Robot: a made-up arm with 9 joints. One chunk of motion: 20 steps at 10 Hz.
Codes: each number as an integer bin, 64 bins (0 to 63) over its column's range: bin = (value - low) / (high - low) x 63, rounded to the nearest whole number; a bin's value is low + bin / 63 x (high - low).
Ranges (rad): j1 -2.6..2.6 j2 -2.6..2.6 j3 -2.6..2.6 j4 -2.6..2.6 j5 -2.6..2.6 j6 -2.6..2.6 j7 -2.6..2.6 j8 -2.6..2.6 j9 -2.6..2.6
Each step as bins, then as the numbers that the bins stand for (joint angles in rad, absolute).
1 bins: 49 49 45 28 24 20 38 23 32
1 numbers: 1.4444 1.4444 1.1143 -0.2889 -0.6190 -0.9492 0.5365 -0.7016 0.0413
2 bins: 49 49 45 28 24 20 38 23 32
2 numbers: 1.4444 1.4444 1.1143 -0.2889 -0.6190 -0.9492 0.5365 -0.7016 0.0413
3 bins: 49 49 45 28 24 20 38 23 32
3 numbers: 1.4444 1.4444 1.1143 -0.2889 -0.6190 -0.9492 0.5365 -0.7016 0.0413
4 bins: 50 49 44 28 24 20 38 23 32
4 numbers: 1.5270 1.4444 1.0317 -0.2889 -0.6190 -0.9492 0.5365 -0.7016 0.0413
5 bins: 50 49 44 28 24 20 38 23 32
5 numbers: 1.5270 1.4444 1.0317 -0.2889 -0.6190 -0.9492 0.5365 -0.7016 0.0413
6 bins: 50 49 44 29 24 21 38 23 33
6 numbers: 1.5270 1.4444 1.0317 -0.2063 -0.6190 -0.8667 0.5365 -0.7016 0.1238
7 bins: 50 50 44 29 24 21 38 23 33
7 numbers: 1.5270 1.5270 1.0317 -0.2063 -0.6190 -0.8667 0.5365 -0.7016 0.1238
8 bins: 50 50 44 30 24 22 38 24 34
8 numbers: 1.5270 1.5270 1.0317 -0.1238 -0.6190 -0.7841 0.5365 -0.6190 0.2063
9 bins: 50 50 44 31 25 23 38 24 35
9 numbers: 1.5270 1.5270 1.0317 -0.0413 -0.5365 -0.7016 0.5365 -0.6190 0.2889
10 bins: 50 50 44 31 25 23 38 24 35
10 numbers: 1.5270 1.5270 1.0317 -0.0413 -0.5365 -0.7016 0.5365 -0.6190 0.2889
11 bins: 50 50 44 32 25 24 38 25 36
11 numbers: 1.5270 1.5270 1.0317 0.0413 -0.5365 -0.6190 0.5365 -0.5365 0.3714
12 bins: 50 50 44 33 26 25 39 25 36
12 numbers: 1.5270 1.5270 1.0317 0.1238 -0.4540 -0.5365 0.6190 -0.5365 0.3714
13 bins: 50 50 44 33 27 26 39 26 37
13 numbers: 1.5270 1.5270 1.0317 0.1238 -0.3714 -0.4540 0.6190 -0.4540 0.4540
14 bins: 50 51 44 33 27 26 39 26 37
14 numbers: 1.5270 1.6095 1.0317 0.1238 -0.3714 -0.4540 0.6190 -0.4540 0.4540
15 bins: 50 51 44 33 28 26 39 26 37
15 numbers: 1.5270 1.6095 1.0317 0.1238 -0.2889 -0.4540 0.6190 -0.4540 0.4540
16 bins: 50 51 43 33 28 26 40 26 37
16 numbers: 1.5270 1.6095 0.9492 0.1238 -0.2889 -0.4540 0.7016 -0.4540 0.4540
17 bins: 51 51 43 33 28 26 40 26 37
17 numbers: 1.6095 1.6095 0.9492 0.1238 -0.2889 -0.4540 0.7016 -0.4540 0.4540
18 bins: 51 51 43 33 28 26 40 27 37
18 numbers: 1.6095 1.6095 0.9492 0.1238 -0.2889 -0.4540 0.7016 -0.3714 0.4540
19 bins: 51 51 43 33 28 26 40 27 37
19 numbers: 1.6095 1.6095 0.9492 0.1238 -0.2889 -0.4540 0.7016 -0.3714 0.4540
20 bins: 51 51 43 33 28 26 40 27 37
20 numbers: 1.6095 1.6095 0.9492 0.1238 -0.2889 -0.4540 0.7016 -0.3714 0.4540
